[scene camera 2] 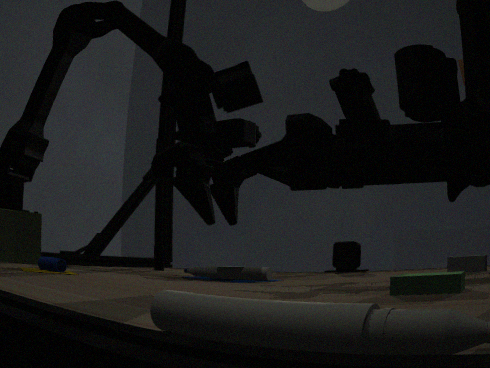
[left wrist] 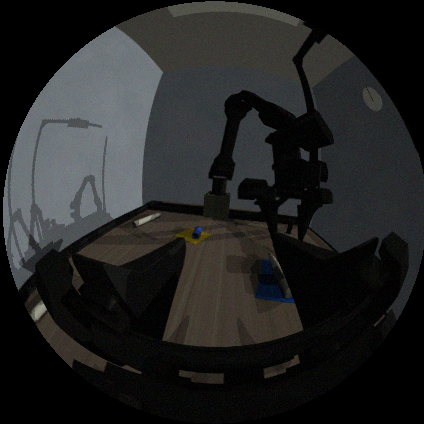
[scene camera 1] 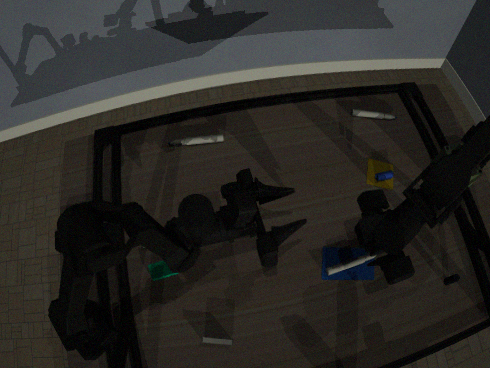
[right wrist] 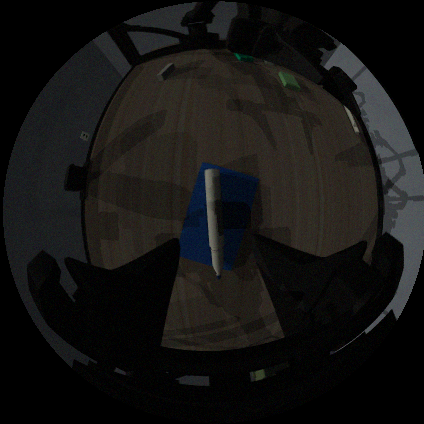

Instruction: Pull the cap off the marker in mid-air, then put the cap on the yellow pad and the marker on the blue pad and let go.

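Seen in the pictures: left gripper, fingertip midpoint: [scene camera 2: 257, 162] [left wrist: 229, 241] [scene camera 1: 300, 205] [right wrist: 343, 100]; right gripper, fingertip midpoint: [scene camera 2: 222, 224] [scene camera 1: 364, 253] [right wrist: 215, 242]; left arm's base, link origin: [scene camera 1: 84, 329] [right wrist: 197, 33]; right arm's base, link origin: [scene camera 2: 8, 211] [left wrist: 218, 193].
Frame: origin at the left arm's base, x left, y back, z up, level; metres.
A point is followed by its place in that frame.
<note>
The blue cap [scene camera 1: 385, 176] @(x -0.271, y -0.747, z -0.038 m) [scene camera 2: 52, 264] @(x -0.250, y -0.745, z -0.044 m) [left wrist: 197, 232] @(x -0.260, y -0.733, z -0.037 m) lies on its side on the yellow pad [scene camera 1: 373, 166] @(x -0.229, y -0.760, z -0.053 m) [left wrist: 186, 235] @(x -0.238, y -0.755, z -0.053 m). The white marker [scene camera 1: 350, 264] @(x -0.322, y -0.502, z -0.036 m) [scene camera 2: 235, 273] @(x -0.307, y -0.502, z -0.045 m) [left wrist: 279, 277] @(x -0.307, y -0.499, z -0.040 m) [right wrist: 213, 215] @(x -0.320, y -0.504, z -0.036 m) lies uncapped on the blue pad [scene camera 1: 329, 254] @(x -0.269, y -0.497, z -0.053 m) [left wrist: 265, 292] @(x -0.268, y -0.496, z -0.053 m) [right wrist: 194, 237] @(x -0.357, y -0.511, z -0.053 m), its tip reaching past one edge. My right gripper [scene camera 2: 222, 223] @(x -0.327, y -0.518, z 0.022 m) [left wrist: 287, 241] @(x -0.327, y -0.518, z 0.022 m) [right wrist: 215, 242] @(x -0.327, y -0.518, z 0.022 m) is open and empty above the marker, apart from it; its arm hides the marker's tip in scene camera 1. My left gripper [scene camera 1: 299, 205] @(x -0.164, y -0.492, z 0.077 m) [left wrist: 229, 241] @(x -0.164, y -0.492, z 0.077 m) is open and empty, held level well above the table.
Other white pens [scene camera 1: 202, 140] @(x 0.141, y -0.522, z -0.038 m) [scene camera 1: 373, 115] @(x -0.148, y -0.899, z -0.039 m) lie toward the back in scene camera 1. A green piece [scene camera 1: 161, 270] @(x -0.018, y -0.225, z -0.039 m) lies beneath the left arm. A grey block [scene camera 1: 217, 341] @(x -0.213, y -0.191, z -0.032 m) [right wrist: 166, 71] @(x -0.215, y -0.201, z -0.040 m), a light green block [right wrist: 289, 80] @(x -0.021, y -0.377, z -0.039 m) and a dark object [scene camera 1: 451, 279] @(x -0.560, y -0.620, z -0.015 m) are also there.
</note>
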